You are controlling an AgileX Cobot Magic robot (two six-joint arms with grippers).
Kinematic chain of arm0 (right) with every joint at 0, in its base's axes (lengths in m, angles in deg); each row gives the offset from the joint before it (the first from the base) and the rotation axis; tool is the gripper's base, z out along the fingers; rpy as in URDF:
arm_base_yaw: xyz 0 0 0.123 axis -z
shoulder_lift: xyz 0 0 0 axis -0.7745 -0.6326 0
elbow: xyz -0.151 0.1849 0.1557 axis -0.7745 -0.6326 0
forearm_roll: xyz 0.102 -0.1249 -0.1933 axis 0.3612 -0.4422 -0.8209
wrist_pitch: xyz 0 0 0 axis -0.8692 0.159 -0.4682
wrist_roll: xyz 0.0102 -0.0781 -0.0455 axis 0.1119 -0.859 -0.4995
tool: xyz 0 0 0 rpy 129.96 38.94 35.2
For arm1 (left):
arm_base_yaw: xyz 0 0 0.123 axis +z
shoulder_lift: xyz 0 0 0 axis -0.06 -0.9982 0
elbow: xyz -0.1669 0.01 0.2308 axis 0.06 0.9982 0
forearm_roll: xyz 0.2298 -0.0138 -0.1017 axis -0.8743 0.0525 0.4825
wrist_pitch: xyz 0 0 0 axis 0.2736 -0.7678 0.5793
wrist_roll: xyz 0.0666 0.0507 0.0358 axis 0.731 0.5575 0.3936
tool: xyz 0 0 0 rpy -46.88 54.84 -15.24
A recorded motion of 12 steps. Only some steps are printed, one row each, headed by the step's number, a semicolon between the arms.
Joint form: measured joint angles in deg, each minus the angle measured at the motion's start. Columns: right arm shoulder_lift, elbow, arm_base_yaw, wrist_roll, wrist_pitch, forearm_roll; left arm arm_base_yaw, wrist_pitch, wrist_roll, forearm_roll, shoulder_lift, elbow.
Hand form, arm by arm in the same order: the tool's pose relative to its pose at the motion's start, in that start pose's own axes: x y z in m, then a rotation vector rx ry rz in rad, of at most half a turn. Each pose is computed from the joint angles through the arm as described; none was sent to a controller.
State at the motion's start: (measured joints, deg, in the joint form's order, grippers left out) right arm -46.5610 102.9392 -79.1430 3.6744 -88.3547 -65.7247; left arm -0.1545 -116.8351 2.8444 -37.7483 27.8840 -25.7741
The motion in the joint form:
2: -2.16 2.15 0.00 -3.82 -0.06 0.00; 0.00 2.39 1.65 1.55 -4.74 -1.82
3: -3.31 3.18 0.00 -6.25 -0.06 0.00; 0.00 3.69 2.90 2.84 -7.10 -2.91
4: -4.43 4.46 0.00 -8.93 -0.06 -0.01; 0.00 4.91 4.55 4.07 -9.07 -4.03
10: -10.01 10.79 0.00 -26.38 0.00 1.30; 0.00 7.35 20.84 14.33 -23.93 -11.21
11: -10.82 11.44 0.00 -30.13 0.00 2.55; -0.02 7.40 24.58 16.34 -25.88 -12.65
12: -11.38 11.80 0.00 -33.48 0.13 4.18; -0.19 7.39 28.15 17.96 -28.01 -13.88
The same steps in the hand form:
2: -0.0092 0.0021 0.0050 0.0003 0.0012 -0.0667; -0.0154 0.0022 0.0112 0.0201 0.0039 0.0085
3: -0.0136 0.0032 0.0082 0.0004 0.0033 -0.1094; -0.0239 0.0029 0.0167 0.0347 -0.0012 0.0137
4: -0.0189 0.0043 0.0105 0.0003 0.0005 -0.1559; -0.0321 0.0037 0.0209 0.0465 -0.0122 0.0264
10: -0.0438 0.0116 0.0230 -0.0175 -0.0131 -0.4453; -0.0749 0.0043 0.0646 0.1805 0.0159 0.1653
11: -0.0460 0.0139 0.0260 -0.0354 -0.0112 -0.4985; -0.0822 0.0040 0.0697 0.2042 0.0066 0.2027
12: -0.0471 0.0166 0.0283 -0.0589 -0.0120 -0.5408; -0.0881 0.0035 0.0766 0.2284 0.0051 0.2422

